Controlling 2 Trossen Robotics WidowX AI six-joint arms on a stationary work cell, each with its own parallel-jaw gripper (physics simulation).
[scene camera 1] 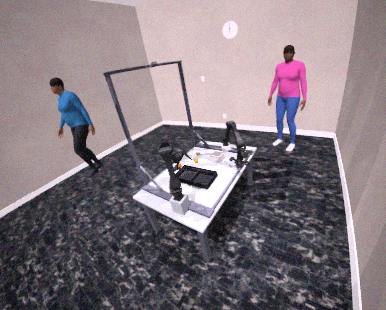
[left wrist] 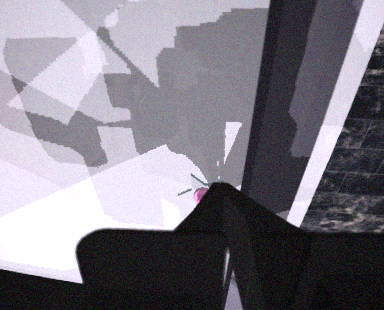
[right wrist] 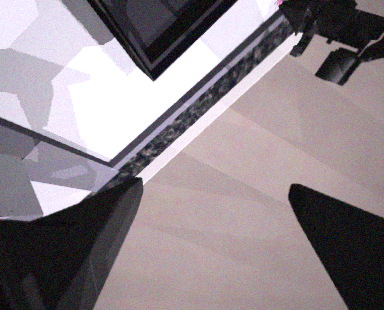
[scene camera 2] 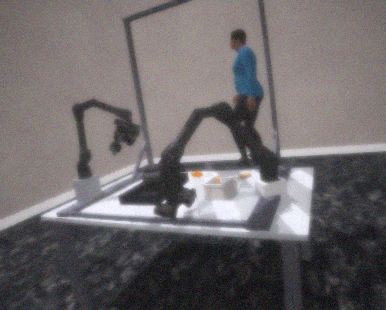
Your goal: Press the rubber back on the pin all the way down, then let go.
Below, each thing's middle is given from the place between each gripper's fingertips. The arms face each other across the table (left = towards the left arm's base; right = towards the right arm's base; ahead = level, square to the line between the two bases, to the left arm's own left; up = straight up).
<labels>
Right now my left hand is 340 mm past the black tray (scene camera 2: 136,196), 250 mm to the left of it and 20 mm below it.
My right hand is 80 mm past the black tray, 140 mm to the right of it and 230 mm above it.
</labels>
